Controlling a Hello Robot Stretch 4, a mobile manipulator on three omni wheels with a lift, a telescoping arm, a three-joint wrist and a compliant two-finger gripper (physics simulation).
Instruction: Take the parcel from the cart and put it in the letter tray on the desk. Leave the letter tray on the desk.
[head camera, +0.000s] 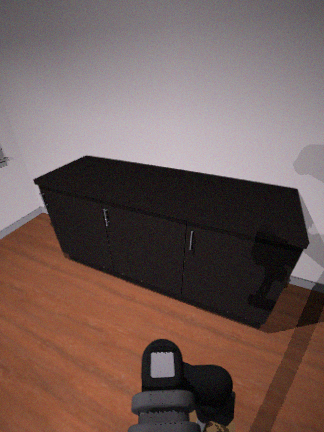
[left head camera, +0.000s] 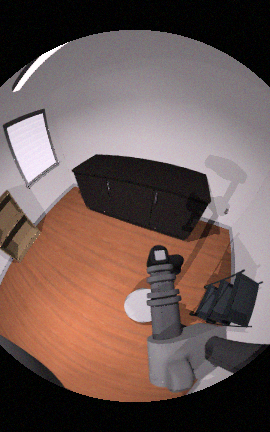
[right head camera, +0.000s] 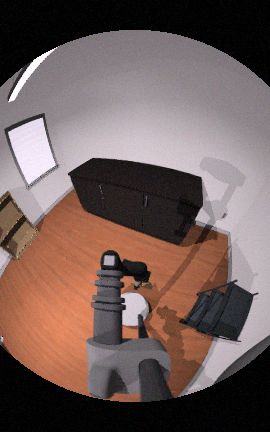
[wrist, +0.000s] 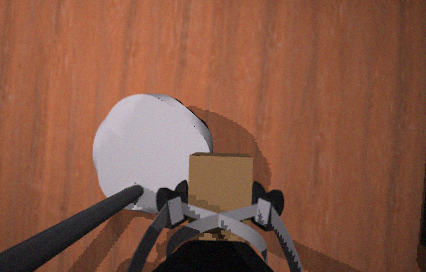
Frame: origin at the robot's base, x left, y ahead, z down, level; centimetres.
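Seen in the pictures: gripper, fingertip midpoint: (right head camera: 138, 281) (wrist: 219, 196); robot's base, link origin: (left head camera: 142, 304) (right head camera: 130, 307) (wrist: 161, 151).
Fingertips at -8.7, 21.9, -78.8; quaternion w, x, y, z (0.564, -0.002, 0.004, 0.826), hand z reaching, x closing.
Pixels of each thing's middle, then the offset from my fingertips to it, as dx, dy, dz. "spot": a spot on its surface instead.
- small tan box, body centre: (wrist: 219, 225) (head camera: 206, 427) (right head camera: 141, 282) -2.3, -0.9, -0.9
- parcel, surface spot: (head camera: 220, 426) spot: -5.3, -1.4, -3.5
- dark cart, surface spot: (right head camera: 236, 311) spot: -82.5, -43.1, +15.3
- long black cabinet, surface spot: (head camera: 150, 250) (right head camera: 124, 206) spot: +14.0, +95.1, +28.2
My gripper (wrist: 219, 196) is shut on the parcel, a small tan box (wrist: 220, 172) (right head camera: 145, 285), with one fingertip against each side. The parcel is held above the wood floor and partly overlaps a white round shape in the wrist view. In the head camera, a small part of the parcel (head camera: 220, 426) shows at the bottom edge, below the dark wrist. The dark cart (left head camera: 248, 299) (right head camera: 236, 311) stands at the right by the wall, apart from the gripper. The desk and the letter tray cannot be made out in these views.
A long black cabinet (head camera: 150, 250) (left head camera: 132, 200) (right head camera: 125, 205) stands against the wall ahead. A brown shelf unit is at the far left in both side head views. The white round shape (wrist: 145, 145) (left head camera: 137, 306) (right head camera: 135, 310) is low beside the arm. A window (left head camera: 32, 147) is on the left wall.
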